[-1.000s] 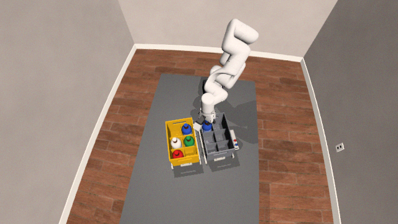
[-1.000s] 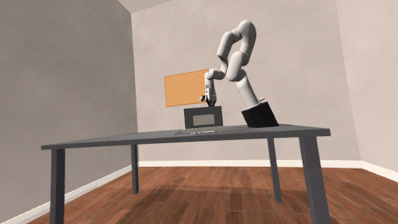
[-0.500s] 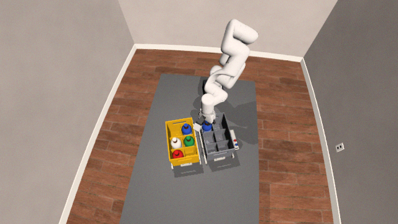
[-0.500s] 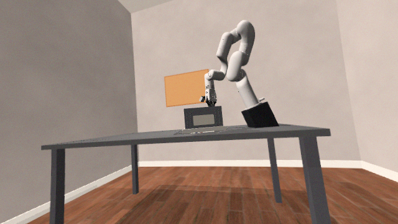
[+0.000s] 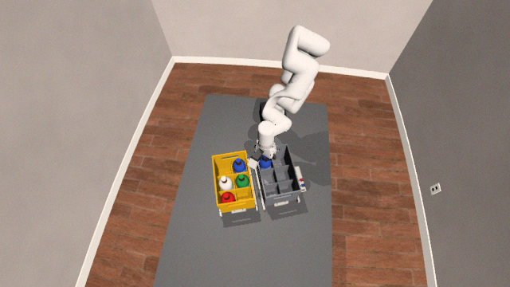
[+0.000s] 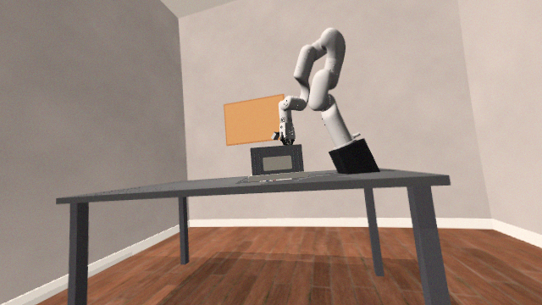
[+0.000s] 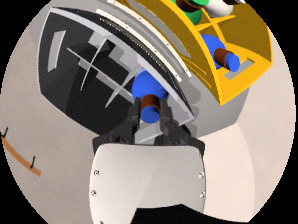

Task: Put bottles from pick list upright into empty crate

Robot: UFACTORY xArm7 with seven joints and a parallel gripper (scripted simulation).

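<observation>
My hand is 80 mm short of the grey crate, 60 mm to the right of it and 90 mm above it. From my hand the other things lie so: yellow crate: 110 mm ahead, 170 mm to the right, 90 mm below; white bottle: 110 mm ahead, 220 mm to the right, 80 mm below; green bottle: 100 mm ahead, 130 mm to the right, 80 mm below.
</observation>
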